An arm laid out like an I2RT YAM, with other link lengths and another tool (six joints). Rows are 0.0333 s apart.
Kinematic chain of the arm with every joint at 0, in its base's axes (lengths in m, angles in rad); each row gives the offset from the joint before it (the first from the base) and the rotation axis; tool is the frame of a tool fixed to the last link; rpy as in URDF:
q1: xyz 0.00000 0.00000 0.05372 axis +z
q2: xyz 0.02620 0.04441 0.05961 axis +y
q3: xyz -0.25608 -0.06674 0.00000 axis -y
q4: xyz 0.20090 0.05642 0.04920 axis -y
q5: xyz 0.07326 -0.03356 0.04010 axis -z
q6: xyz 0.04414 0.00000 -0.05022 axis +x
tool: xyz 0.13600 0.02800 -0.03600 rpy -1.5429 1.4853 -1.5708
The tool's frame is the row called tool.
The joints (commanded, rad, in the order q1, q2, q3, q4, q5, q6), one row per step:
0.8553 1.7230 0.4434 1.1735 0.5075 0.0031
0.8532 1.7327 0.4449 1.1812 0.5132 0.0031
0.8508 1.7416 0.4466 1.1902 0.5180 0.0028
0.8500 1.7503 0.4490 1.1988 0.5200 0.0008
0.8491 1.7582 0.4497 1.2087 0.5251 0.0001
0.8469 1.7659 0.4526 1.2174 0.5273 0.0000
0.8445 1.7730 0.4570 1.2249 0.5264 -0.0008
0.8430 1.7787 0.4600 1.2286 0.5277 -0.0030
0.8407 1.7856 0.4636 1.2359 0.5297 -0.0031
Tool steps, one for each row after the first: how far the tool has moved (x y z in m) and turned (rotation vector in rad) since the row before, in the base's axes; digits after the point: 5 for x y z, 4 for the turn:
0.00168 -0.00086 -0.00132 -0.0008 -0.0001 -0.0078
0.00177 -0.00073 -0.00066 0.0007 -0.0017 -0.0071
0.00121 0.00027 -0.00052 -0.0003 -0.0023 -0.0026
0.00126 -0.00048 -0.00043 0.0010 -0.0024 -0.0059
0.00165 -0.00006 0.00009 0.0027 -0.0028 -0.0044
0.00164 0.00055 0.00049 0.0029 -0.0034 -0.0014
0.00120 -0.00003 -0.00037 -0.0014 -0.0014 -0.0026
0.00171 -0.00004 0.00027 0.0028 -0.0028 -0.0043

